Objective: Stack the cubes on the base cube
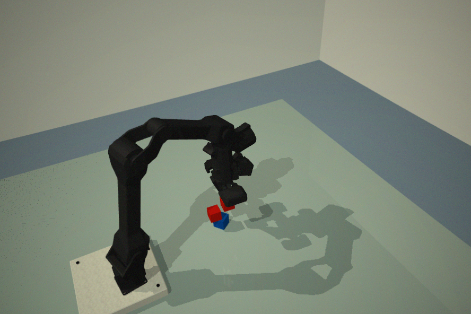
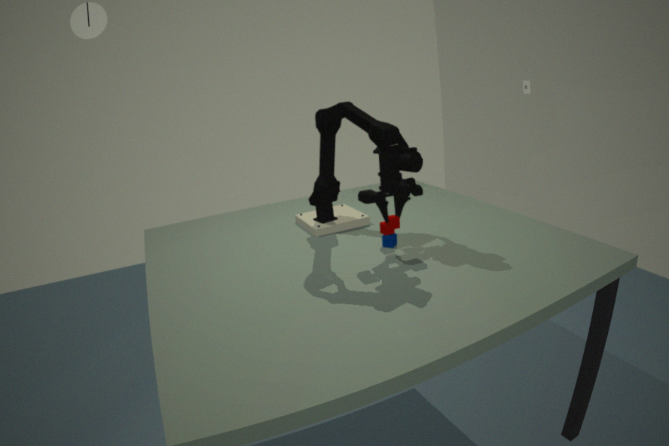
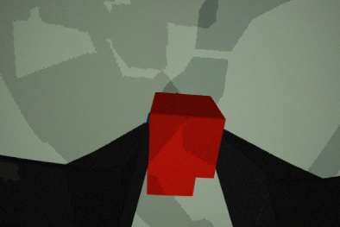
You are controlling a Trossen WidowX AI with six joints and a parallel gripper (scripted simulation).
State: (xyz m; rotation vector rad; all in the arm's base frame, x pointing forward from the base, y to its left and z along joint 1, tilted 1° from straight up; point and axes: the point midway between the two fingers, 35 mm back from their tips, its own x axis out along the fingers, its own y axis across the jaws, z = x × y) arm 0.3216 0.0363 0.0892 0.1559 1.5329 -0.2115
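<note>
My gripper tip is now 70 mm above the blue base cube, 20 mm past it and 10 mm to the right of it.
</note>
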